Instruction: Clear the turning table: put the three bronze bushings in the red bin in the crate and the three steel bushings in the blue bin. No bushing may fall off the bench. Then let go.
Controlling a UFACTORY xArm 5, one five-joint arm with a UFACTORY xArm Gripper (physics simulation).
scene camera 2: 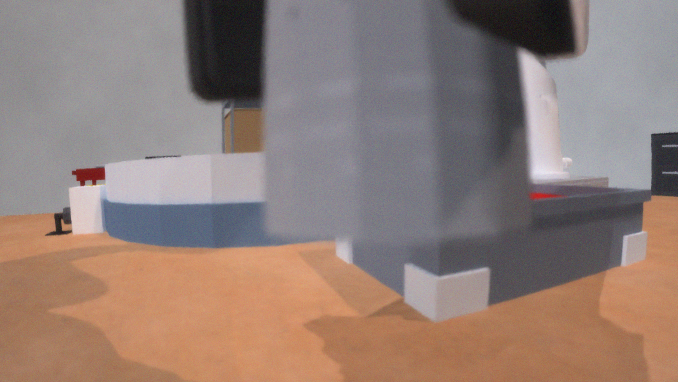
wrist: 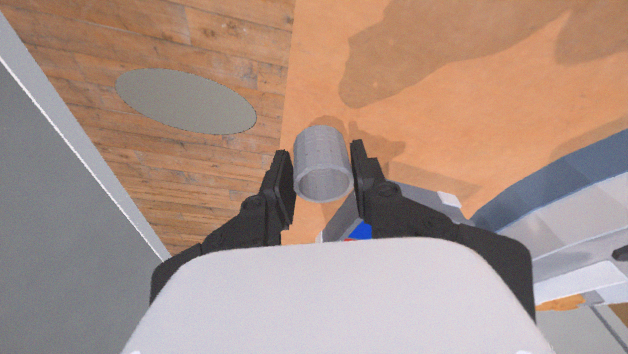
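Seen in the pictures: gripper, fingertip midpoint: (scene camera 2: 374,72) (wrist: 321,163); arm's base, link origin: (scene camera 2: 536,178).
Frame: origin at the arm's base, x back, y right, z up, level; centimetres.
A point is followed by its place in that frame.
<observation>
A steel-grey bushing (scene camera 2: 395,150) (wrist: 321,142) @[z 3.7, x -55.9, y -40.1 cm] is held upright between the black fingers of my gripper (scene camera 2: 390,72) @[z 4.0, x -54.5, y -39.7 cm] (wrist: 321,163) @[z 4.0, x -54.5, y -39.7 cm], which is shut on it. The bushing hangs high over the bench near its edge and, blurred, fills the middle of the scene view. The grey crate (scene camera 2: 575,240) @[z -1.8, x -37.7, y -32.4 cm] (wrist: 425,197) @[z -2.5, x -46.7, y -23.1 cm] stands on the bench, partly hidden by the bushing and my gripper. Parts of its blue bin (wrist: 361,230) @[z -1.5, x -38.4, y -28.7 cm] and red bin (scene camera 2: 545,196) @[z -0.2, x -29.3, y -23.9 cm] (wrist: 348,240) @[z -3.6, x -31.1, y -27.6 cm] show. The white and blue turning table (scene camera 2: 160,182) @[z 1.9, x -60.4, y -7.6 cm] (wrist: 585,200) @[z 0.9, x -54.0, y -10.5 cm] stands beside the crate. No bronze bushing can be made out.
The bench edge runs left of the bushing in the wrist view, with plank floor (wrist: 220,50) beyond. A round grey patch (wrist: 185,101) lies there. A red device (scene camera 2: 90,175) on a white block stands left of the turning table. The white arm base (scene camera 2: 545,130) @[z 8.4, x -2.3, y -4.1 cm] stands behind the crate.
</observation>
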